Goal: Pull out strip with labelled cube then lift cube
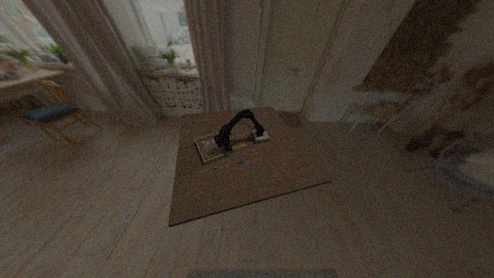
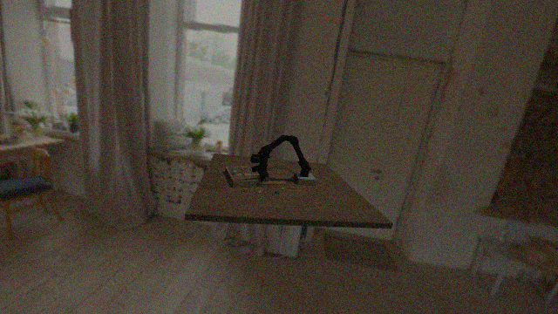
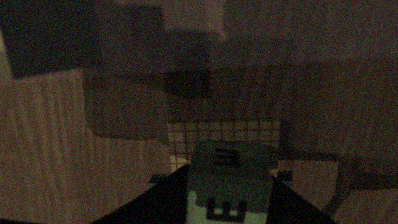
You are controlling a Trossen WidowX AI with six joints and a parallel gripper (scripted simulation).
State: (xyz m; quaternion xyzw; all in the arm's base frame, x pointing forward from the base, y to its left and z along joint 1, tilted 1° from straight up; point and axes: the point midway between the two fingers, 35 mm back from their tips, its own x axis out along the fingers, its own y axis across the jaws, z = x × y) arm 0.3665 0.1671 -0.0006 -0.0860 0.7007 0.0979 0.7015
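Right now the pale gridded strip is 90 mm behind my gripper tip, 30 mm to the right of it and 10 mm below it.
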